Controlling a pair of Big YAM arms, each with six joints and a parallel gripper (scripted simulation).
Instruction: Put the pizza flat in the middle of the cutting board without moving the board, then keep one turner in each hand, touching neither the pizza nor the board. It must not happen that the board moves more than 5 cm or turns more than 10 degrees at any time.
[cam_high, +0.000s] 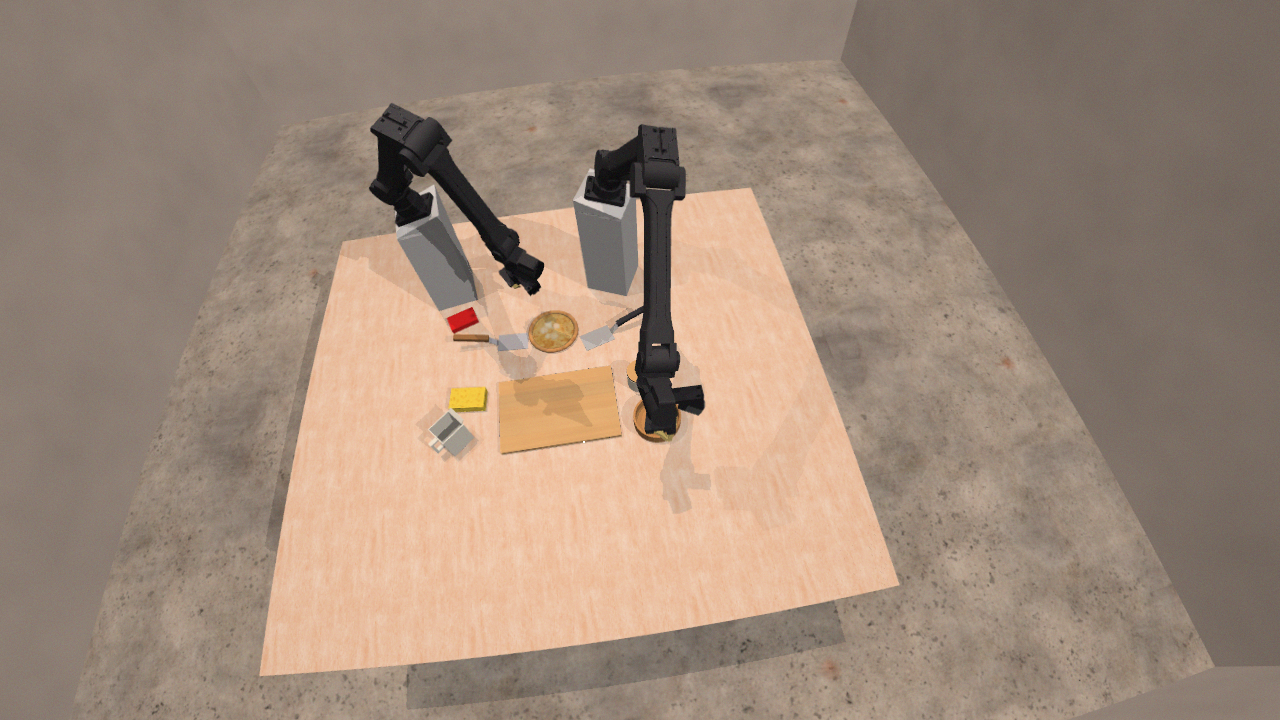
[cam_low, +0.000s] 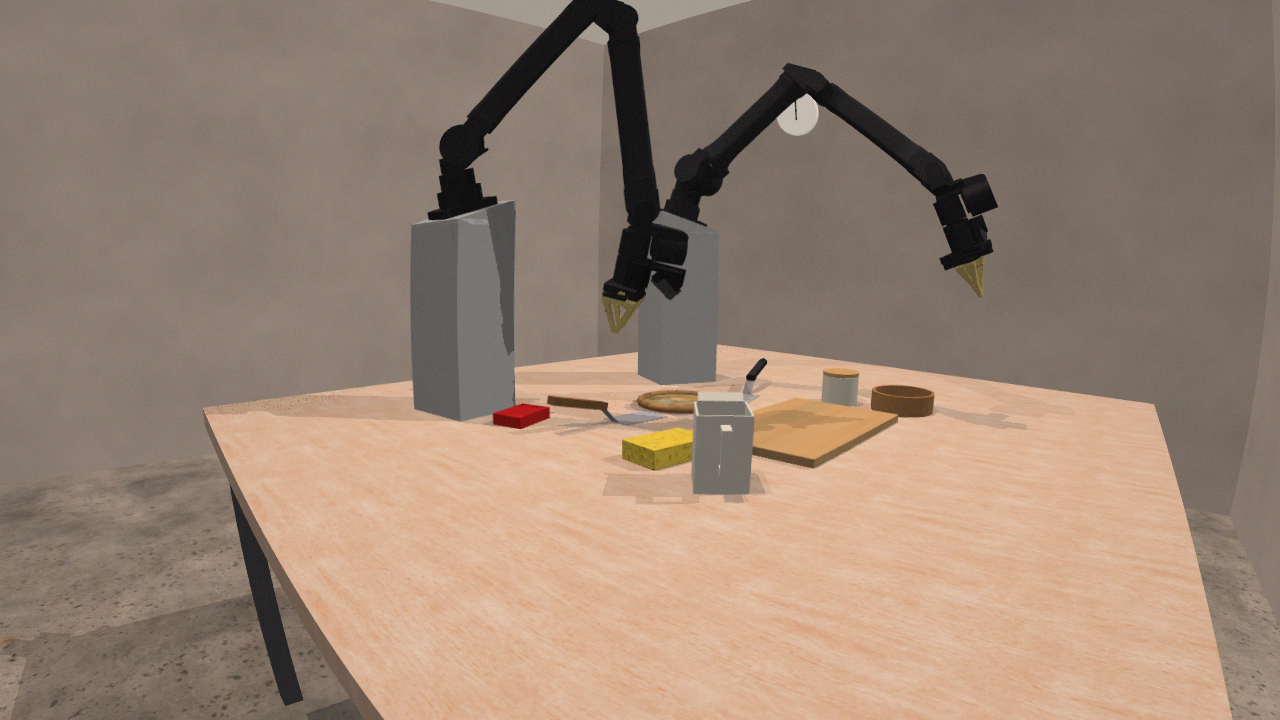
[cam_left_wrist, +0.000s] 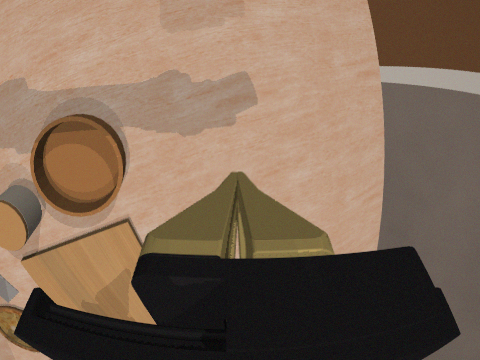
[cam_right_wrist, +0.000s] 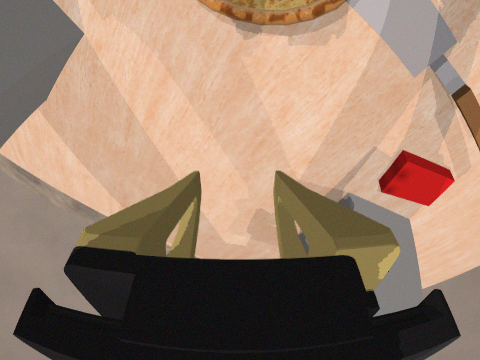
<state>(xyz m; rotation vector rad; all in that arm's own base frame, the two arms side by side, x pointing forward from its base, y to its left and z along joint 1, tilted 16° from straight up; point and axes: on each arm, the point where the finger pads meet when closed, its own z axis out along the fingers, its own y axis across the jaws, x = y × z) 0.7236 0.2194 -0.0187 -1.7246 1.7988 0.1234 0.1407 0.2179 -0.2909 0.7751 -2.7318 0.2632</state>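
Now: left hand 510 mm past the black-handled turner, 230 mm above it and 90 mm to the left of it. The rest, counted from my left hand: lidded canister: 300 mm behind, 220 mm below, 50 mm to the right; wooden bowl: 240 mm below, 160 mm behind, 10 mm to the right; cutting board: 310 mm to the right, 250 mm below, 220 mm behind.
The brown-handled turner lies 130 mm to the right of my right hand, 130 mm below it and 130 mm ahead of it. Also, from my right hand: pizza (150 mm below, 100 mm ahead, 70 mm to the left); black-handled turner (300 mm to the left, 130 mm below, 110 mm ahead); cutting board (390 mm ahead, 150 mm below, 90 mm to the left).
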